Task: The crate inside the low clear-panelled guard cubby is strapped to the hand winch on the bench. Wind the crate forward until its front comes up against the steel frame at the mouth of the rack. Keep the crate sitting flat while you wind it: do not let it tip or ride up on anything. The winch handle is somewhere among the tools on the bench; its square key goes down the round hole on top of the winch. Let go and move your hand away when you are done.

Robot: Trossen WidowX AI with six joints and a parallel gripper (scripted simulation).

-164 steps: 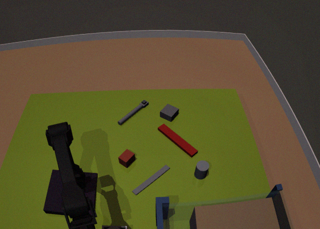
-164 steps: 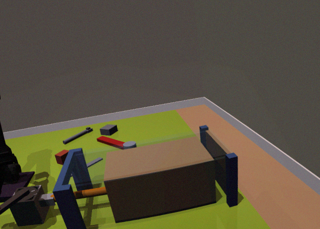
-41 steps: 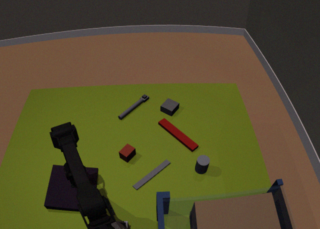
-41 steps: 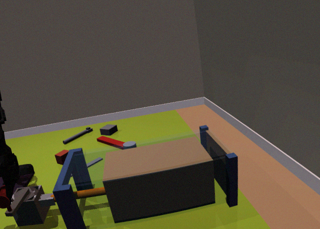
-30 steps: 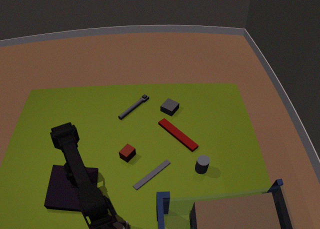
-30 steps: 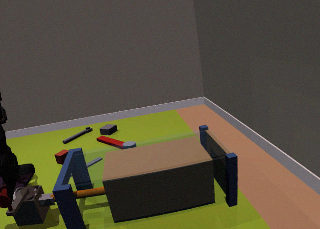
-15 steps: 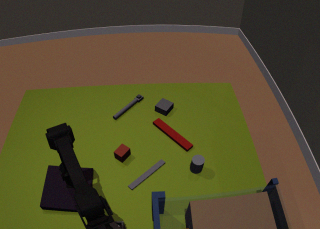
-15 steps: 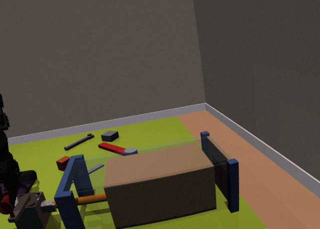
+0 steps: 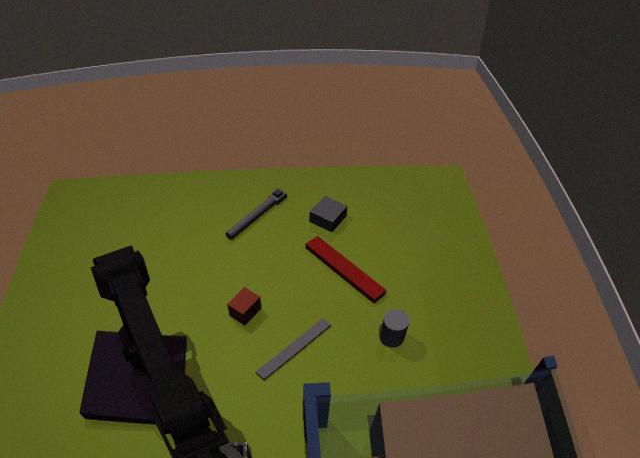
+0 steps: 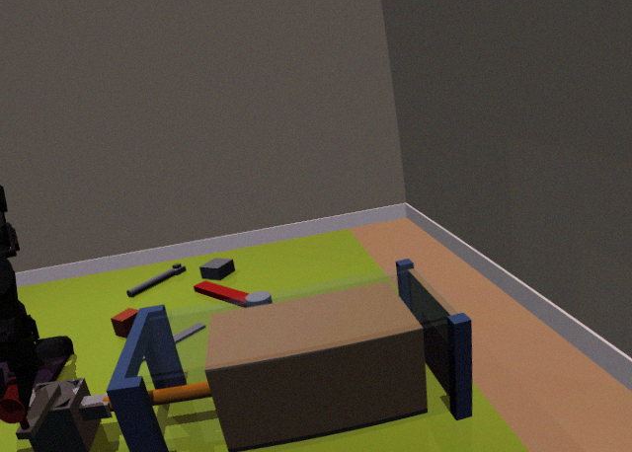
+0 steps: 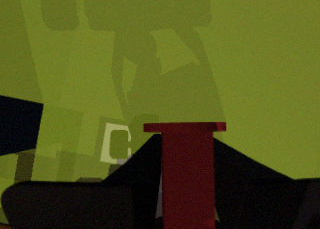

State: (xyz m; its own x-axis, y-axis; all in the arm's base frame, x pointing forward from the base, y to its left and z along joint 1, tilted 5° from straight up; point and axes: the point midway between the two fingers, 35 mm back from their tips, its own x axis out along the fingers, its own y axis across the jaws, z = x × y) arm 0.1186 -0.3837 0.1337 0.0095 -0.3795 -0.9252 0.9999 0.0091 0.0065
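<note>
Now: gripper tip 20 mm to the right of the red crank grip. Also, from my gripper tip: winch handle: 10 mm ahead, 60 mm to the left, 30 mm below; blue steel frame: 170 mm ahead, 90 mm to the left, 20 mm below; grey winch: 110 mm to the left, 100 mm below.
</note>
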